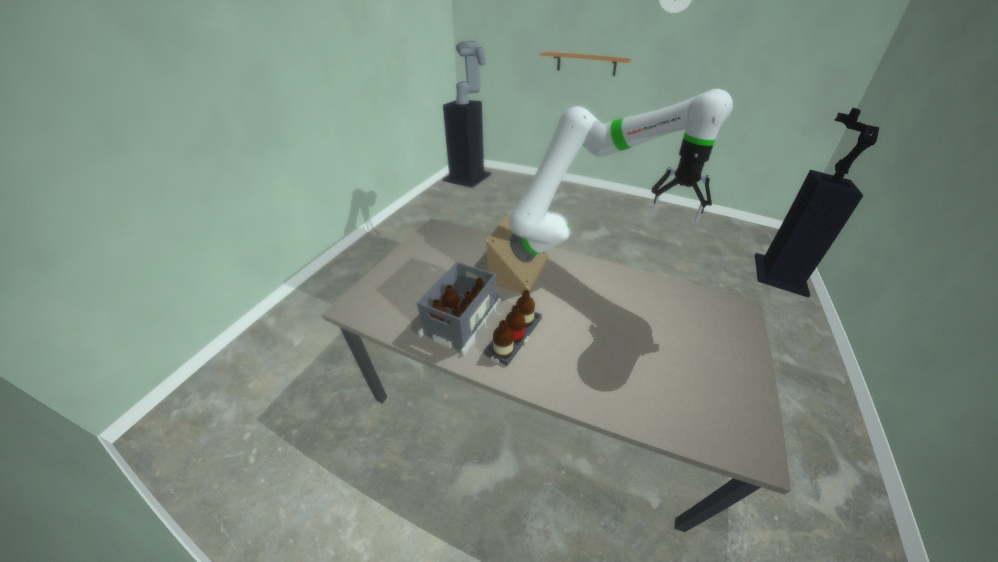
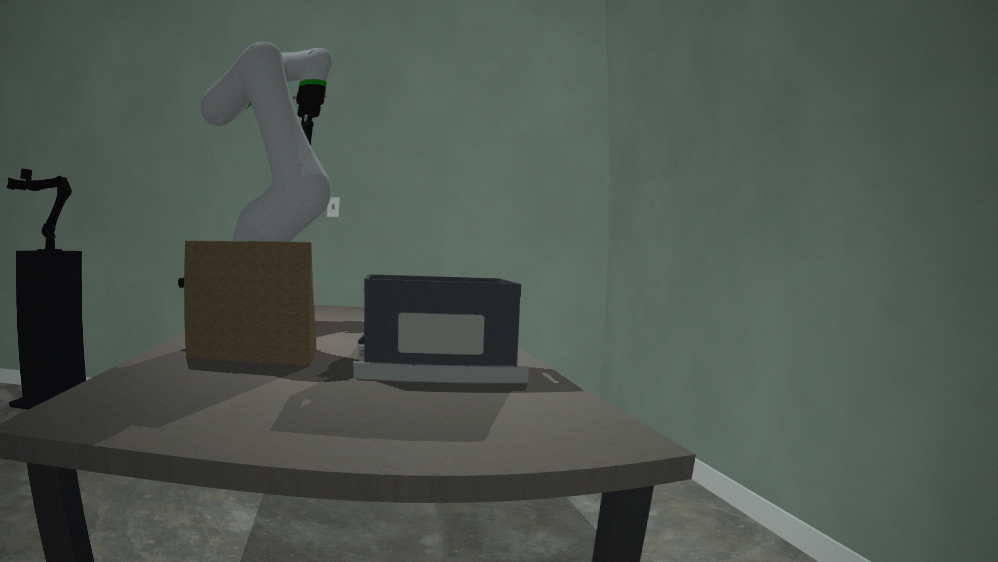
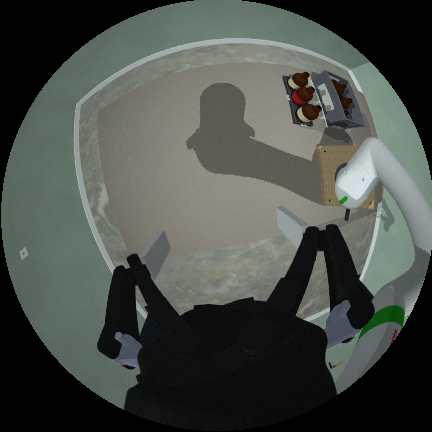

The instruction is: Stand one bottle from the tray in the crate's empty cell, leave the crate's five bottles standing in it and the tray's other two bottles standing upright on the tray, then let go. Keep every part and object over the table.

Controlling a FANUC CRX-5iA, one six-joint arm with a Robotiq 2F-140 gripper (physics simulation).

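Places are measured from the arm's base along level axes (x left, y down, z back), in millimetres.
Pixels of known places: gripper, fingertip midpoint: [image 1: 674, 216] [image 3: 220, 228]; arm's base, link origin: [image 1: 521, 247] [image 2: 248, 292].
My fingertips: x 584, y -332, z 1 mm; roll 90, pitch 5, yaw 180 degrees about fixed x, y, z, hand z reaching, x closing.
Ahead of a thing's pixels: the offset from my fingertips to its middle.
My gripper [image 1: 677, 208] [image 2: 307, 136] [image 3: 220, 228] is open and empty, high up and well away from the bottles. The grey crate @(dx -654, dy +375, dz -410 mm) [image 1: 436, 330] [image 2: 442, 296] [image 3: 345, 120] stands on the table and holds several brown bottles @(dx -697, dy +377, dz -411 mm) [image 1: 450, 298] [image 3: 345, 103]; its cells cannot be told apart clearly. The dark tray [image 1: 507, 360] [image 3: 291, 105] lies beside the crate. On it three brown bottles stand upright in a row: a cream-labelled bottle @(dx -427, dy +380, dz -472 mm) [image 1: 502, 340] at one end, a red-labelled bottle @(dx -422, dy +380, dz -386 mm) [image 1: 516, 326] [image 3: 300, 97] in the middle, and another cream-labelled bottle @(dx -425, dy +380, dz -293 mm) [image 1: 526, 309] at the other end.
The arm's wooden base block [image 1: 513, 268] [image 2: 247, 303] [image 3: 330, 170] stands near the crate and the tray. The table's front edge [image 1: 593, 420] runs past the tray. Dark pedestals [image 1: 464, 143] [image 1: 810, 223] with other arms stand on the floor beyond the table.
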